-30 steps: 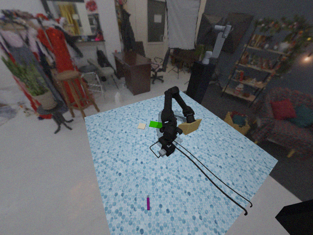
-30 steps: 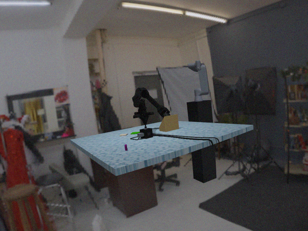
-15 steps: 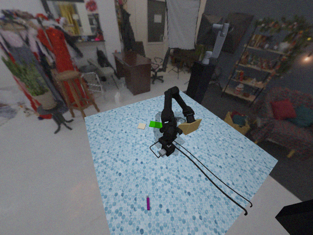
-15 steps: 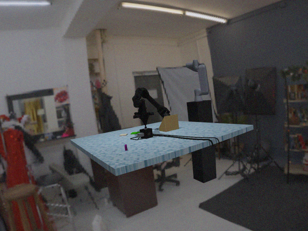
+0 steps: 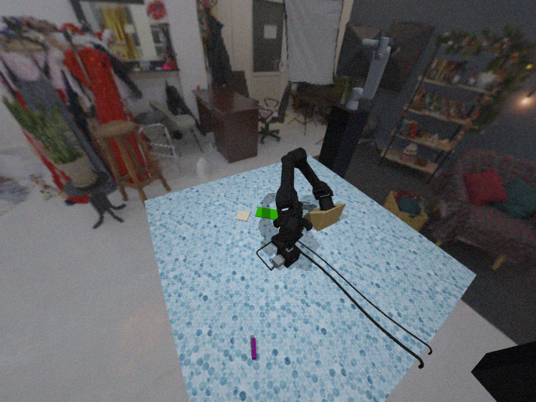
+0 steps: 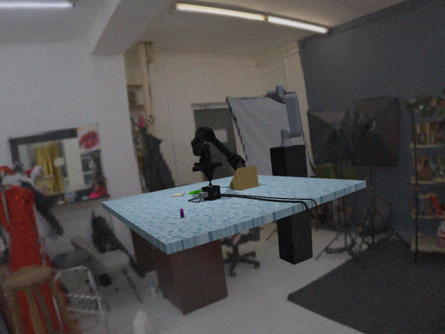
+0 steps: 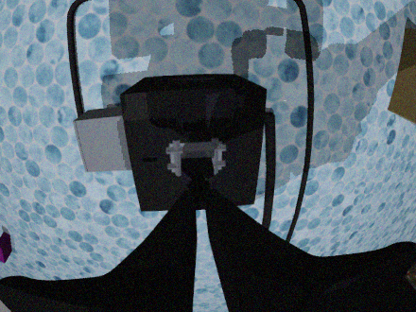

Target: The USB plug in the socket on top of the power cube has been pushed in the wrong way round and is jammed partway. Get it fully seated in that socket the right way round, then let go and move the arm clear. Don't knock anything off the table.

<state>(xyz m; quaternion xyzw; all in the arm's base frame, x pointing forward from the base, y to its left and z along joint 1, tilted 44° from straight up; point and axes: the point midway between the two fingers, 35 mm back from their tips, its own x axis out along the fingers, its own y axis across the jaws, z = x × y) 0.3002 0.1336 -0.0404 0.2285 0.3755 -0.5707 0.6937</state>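
Right now the USB plug is 2 cm below my gripper tip. From my gripper tip the other things lie so: green block 29 cm to the right, 10 cm below, 5 cm behind; tan tile 34 cm to the right, 11 cm ahead, 10 cm below; USB socket 4 cm below.
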